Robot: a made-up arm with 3 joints.
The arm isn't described. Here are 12 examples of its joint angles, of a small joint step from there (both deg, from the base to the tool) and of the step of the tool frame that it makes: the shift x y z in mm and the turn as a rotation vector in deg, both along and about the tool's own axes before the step.
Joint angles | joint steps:
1: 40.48 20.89 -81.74 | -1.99 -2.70 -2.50
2: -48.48 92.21 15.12 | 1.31 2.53 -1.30
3: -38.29 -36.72 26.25 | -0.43 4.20 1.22
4: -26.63 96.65 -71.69 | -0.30 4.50 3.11
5: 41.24 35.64 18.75 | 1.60 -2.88 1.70
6: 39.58 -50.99 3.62 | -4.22 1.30 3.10
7: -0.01 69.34 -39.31 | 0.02 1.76 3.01
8: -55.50 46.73 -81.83 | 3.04 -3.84 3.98
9: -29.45 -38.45 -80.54 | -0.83 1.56 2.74
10: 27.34 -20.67 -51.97 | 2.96 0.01 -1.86
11: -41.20 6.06 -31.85 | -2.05 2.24 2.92
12: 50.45 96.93 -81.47 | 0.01 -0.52 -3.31
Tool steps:
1: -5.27 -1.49 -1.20 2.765 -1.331 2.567
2: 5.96 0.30 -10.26 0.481 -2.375 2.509
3: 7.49 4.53 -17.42 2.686 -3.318 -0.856
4: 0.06 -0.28 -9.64 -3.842 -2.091 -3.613
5: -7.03 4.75 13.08 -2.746 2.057 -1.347
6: 11.09 -25.98 -12.15 1.818 -1.498 0.854
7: 0.12 4.54 -5.67 -0.758 -1.442 -3.066
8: 3.62 11.29 14.09 3.276 3.985 -2.443
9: -5.36 0.06 -4.85 -1.350 -0.914 -2.131
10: 10.34 10.28 8.13 -1.327 1.858 -0.026
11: -1.76 -2.92 -13.24 0.991 -3.012 -2.538
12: 3.09 -5.56 0.81 0.370 0.050 3.340
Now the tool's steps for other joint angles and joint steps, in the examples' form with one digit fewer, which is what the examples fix.
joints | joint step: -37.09 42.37 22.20 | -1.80 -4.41 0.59
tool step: -5.8 -6.3 17.6 -0.65 4.47 -1.14
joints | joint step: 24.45 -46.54 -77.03 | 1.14 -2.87 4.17
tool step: 0.1 17.1 8.6 2.81 1.73 -5.06
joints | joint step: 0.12 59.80 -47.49 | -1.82 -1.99 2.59
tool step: -9.4 6.6 2.8 2.32 0.62 -3.63
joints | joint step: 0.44 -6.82 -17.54 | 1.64 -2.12 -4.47
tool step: 1.7 0.3 11.8 -1.10 2.48 3.75
